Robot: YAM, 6 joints.
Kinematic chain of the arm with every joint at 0, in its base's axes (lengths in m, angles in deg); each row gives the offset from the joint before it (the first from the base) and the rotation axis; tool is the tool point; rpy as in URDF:
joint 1: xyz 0 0 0.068 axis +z
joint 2: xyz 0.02 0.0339 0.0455 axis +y
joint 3: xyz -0.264 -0.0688 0 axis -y
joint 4: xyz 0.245 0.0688 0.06 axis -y
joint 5: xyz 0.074 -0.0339 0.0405 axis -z
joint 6: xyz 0.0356 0 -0.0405 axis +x
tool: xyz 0 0 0 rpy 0 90 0
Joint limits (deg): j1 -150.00..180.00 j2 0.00..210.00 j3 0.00..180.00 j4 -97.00..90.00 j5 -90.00..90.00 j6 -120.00..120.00
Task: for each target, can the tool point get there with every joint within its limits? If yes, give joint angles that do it. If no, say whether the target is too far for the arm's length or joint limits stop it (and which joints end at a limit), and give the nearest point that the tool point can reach.
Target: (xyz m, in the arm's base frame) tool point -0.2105 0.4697 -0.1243
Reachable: yes | joints 111.77 173.35 109.77 16.07 -36.63 -13.98
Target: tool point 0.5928 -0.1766 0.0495
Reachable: yes | joints -14.25 180.32 165.05 -19.06 45.07 -46.02
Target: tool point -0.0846 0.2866 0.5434
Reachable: yes | joints -80.03 28.01 130.83 -32.70 71.36 -50.68
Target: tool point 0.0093 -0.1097 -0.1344
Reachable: yes | joints -68.05 170.20 34.89 16.42 65.26 48.28
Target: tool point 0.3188 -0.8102 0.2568
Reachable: no: too far | nearest point 0.2333 -0.5929 0.2175 | short by 0.237 m
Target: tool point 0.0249 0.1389 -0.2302
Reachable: yes | joints 70.95 191.94 77.86 -42.33 -37.70 65.16
